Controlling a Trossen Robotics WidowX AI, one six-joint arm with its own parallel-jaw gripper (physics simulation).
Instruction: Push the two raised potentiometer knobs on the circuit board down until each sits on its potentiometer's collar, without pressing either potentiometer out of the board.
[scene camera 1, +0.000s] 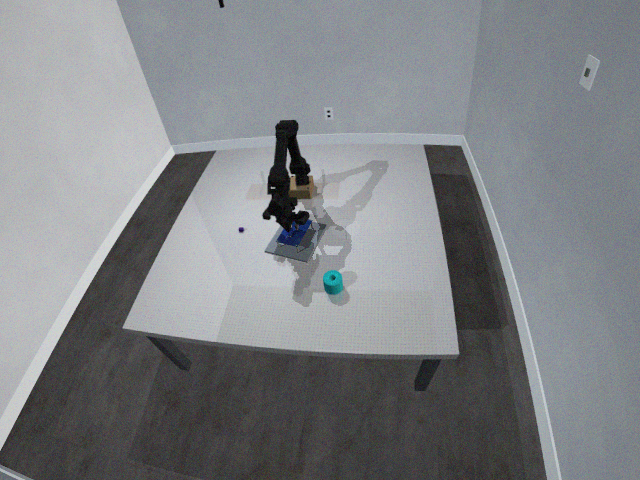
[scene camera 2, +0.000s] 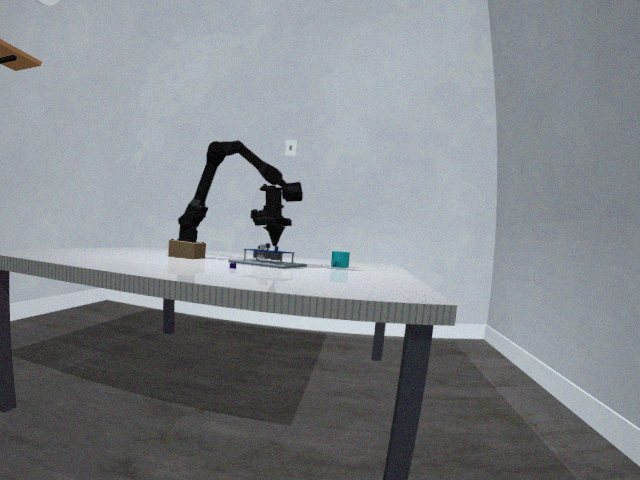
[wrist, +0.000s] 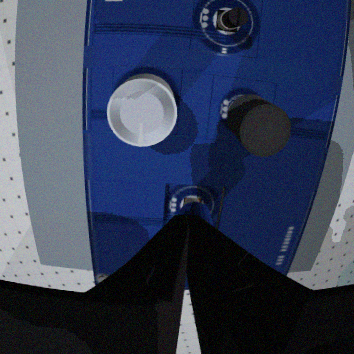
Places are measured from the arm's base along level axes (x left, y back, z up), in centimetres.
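Pixels of known places: gripper, between the fingertips: (scene camera 1: 288, 231) (scene camera 2: 274, 246) (wrist: 185, 226); arm's base, origin of its link: (scene camera 1: 302, 181) (scene camera 2: 186, 241).
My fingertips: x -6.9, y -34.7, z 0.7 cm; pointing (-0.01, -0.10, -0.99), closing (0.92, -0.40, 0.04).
For each thing: its middle in the pictures, then the offset to it from my fingertips.
- wide light-grey knob, middle of its body: (wrist: 141, 112) dx +0.3, dy +4.3, dz +0.3 cm
- tall dark-grey knob, middle of its body: (wrist: 256, 122) dx +3.4, dy +2.6, dz -0.1 cm
- small blue knob, middle of its body: (wrist: 195, 225) (scene camera 2: 276, 248) dx +0.2, dy -0.6, dz -0.8 cm
- teal cylinder, middle of its body: (scene camera 1: 333, 282) (scene camera 2: 340, 259) dx +15.6, dy -25.9, dz -3.8 cm
- small purple cube, middle of its body: (scene camera 2: 233, 265) (scene camera 1: 241, 229) dx -23.3, dy +11.5, dz -6.1 cm
The blue circuit board (scene camera 1: 290, 239) (scene camera 2: 248, 250) (wrist: 135, 175) stands on thin posts above a grey plate (scene camera 1: 289, 254) (scene camera 2: 295, 265) (wrist: 50, 150). In the wrist view, a wide light-grey knob (wrist: 142, 111) is at left and a tall dark-grey knob (wrist: 264, 129) at right. A small dark shaft or knob (wrist: 235, 18) stands in a ringed spot at the top. A small blue knob (scene camera 2: 276, 249) (wrist: 200, 210) is at the lower ringed spot, partly hidden by the fingertips. My gripper (scene camera 2: 275, 244) (wrist: 185, 226) is shut and empty, pointing down right over the blue knob; contact cannot be told.
A teal cylinder (scene camera 1: 333, 283) (scene camera 2: 340, 259) with a hole in its top stands near the plate, toward the table's front. A small purple cube (scene camera 1: 241, 229) (scene camera 2: 233, 265) lies left of the plate in scene camera 1. A wooden block (scene camera 1: 305, 189) (scene camera 2: 187, 250) is at the arm's base.
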